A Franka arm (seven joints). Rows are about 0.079 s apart.
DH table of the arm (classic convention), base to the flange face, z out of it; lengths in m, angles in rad. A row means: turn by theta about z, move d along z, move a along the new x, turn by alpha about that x. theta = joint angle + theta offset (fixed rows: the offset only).
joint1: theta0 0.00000, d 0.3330, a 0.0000, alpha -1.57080
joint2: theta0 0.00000, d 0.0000, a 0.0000, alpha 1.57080
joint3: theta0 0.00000, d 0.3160, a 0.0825, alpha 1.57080
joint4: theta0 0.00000, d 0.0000, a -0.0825, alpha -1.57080
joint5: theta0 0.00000, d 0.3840, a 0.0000, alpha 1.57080
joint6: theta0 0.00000, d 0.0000, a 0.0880, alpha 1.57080
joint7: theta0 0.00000, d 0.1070, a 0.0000, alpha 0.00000
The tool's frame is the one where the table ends.
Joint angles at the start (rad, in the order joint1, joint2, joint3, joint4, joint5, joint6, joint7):
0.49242, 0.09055, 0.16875, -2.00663, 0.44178, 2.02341, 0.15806
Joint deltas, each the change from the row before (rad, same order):
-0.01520, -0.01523, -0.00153, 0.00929, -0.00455, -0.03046, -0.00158
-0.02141, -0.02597, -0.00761, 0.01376, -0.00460, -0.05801, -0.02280
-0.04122, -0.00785, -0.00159, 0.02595, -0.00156, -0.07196, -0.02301
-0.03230, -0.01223, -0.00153, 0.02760, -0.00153, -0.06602, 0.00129
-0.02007, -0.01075, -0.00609, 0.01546, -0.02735, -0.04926, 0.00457
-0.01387, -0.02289, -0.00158, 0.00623, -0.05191, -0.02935, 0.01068
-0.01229, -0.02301, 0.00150, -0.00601, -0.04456, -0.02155, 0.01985
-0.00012, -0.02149, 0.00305, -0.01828, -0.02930, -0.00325, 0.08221
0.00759, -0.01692, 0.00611, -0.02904, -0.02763, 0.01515, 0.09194
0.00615, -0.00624, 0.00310, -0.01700, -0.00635, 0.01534, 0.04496
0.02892, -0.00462, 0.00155, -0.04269, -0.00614, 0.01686, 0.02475
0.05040, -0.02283, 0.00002, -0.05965, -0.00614, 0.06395, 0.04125
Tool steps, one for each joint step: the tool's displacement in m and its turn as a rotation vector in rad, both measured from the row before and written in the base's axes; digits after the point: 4 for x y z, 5 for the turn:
0.0031, -0.0075, 0.0105, -0.00166, 0.00183, -0.00150
0.0036, -0.0137, 0.0165, 0.00061, 0.00536, 0.01606
0.0093, -0.0182, 0.0115, -0.00243, 0.02514, 0.00632
0.0058, -0.0146, 0.0152, -0.00463, 0.02151, -0.00893
0.0037, -0.0142, 0.0090, -0.02820, 0.00759, -0.00165
0.0003, -0.0126, 0.0116, -0.04510, -0.02230, 0.00260
-0.0023, -0.0109, 0.0067, -0.04601, -0.01330, -0.00857
-0.0059, -0.0038, 0.0018, -0.05100, -0.00081, -0.06483
-0.0075, 0.0011, -0.0043, -0.05095, -0.00406, -0.06904
-0.0038, 0.0024, -0.0038, -0.01731, -0.00239, -0.03528
-0.0133, 0.0092, -0.0162, -0.02455, 0.01724, 0.00484
-0.0193, 0.0158, -0.0117, -0.01010, -0.02598, -0.00046

